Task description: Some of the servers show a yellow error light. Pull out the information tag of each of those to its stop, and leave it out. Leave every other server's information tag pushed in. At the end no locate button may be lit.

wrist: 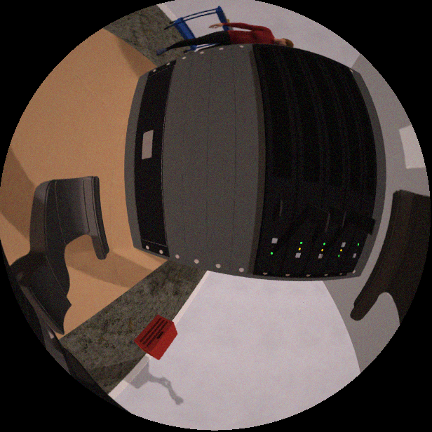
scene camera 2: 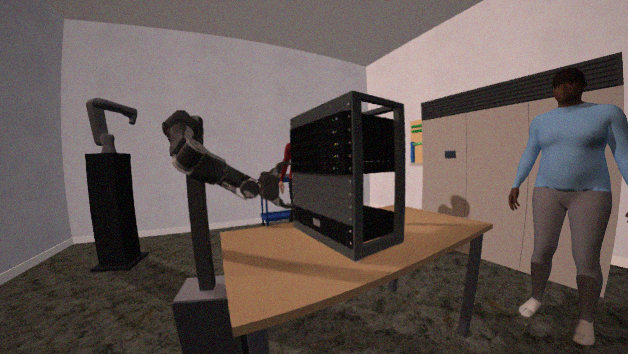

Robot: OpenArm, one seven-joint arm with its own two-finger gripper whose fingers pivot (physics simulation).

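The black servers [scene camera 2: 320,145] [wrist: 315,130] fill the upper part of the rack [scene camera 2: 357,175] [wrist: 129,165]. In the wrist view they stand side by side as upright bands; a yellow light [wrist: 299,249], a second yellow light [wrist: 322,250] and a third yellow light [wrist: 341,250] show on the three middle ones. The two outer servers show green lights. The small locate buttons look pale grey, none glowing. Dark tag plates [wrist: 361,223] stick out above the lights, seen nearly edge-on; their exact extent is unclear. My gripper [scene camera 2: 288,184] [wrist: 202,242] is wide open and empty, in front of the rack's lower half.
A grey blank panel [wrist: 210,150] and a black unit with a pale label [wrist: 147,144] lie below the servers. The rack stands on the wooden table [scene camera 2: 280,270] [wrist: 75,120]. A person in red [wrist: 250,34] and a blue cart [wrist: 186,34] are beyond; a red box [wrist: 156,337] is on the floor.
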